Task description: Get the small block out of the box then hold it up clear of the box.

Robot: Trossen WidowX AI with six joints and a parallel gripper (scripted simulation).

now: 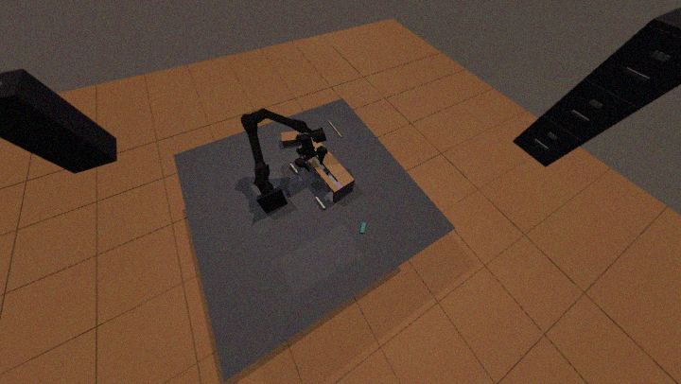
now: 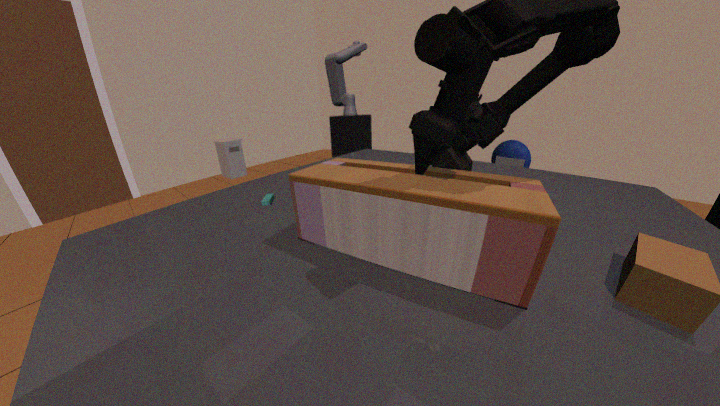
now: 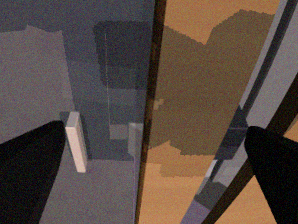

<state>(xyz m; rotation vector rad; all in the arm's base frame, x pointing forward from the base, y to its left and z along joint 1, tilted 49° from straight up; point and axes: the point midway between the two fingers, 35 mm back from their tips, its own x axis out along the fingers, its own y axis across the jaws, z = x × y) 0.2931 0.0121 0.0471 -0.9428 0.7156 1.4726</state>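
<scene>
Right now my gripper tip is 60 mm above the long box and 30 mm short of it. Also, from my gripper tip: small teal piece 410 mm to the right, 120 mm below, 90 mm ahead.
</scene>
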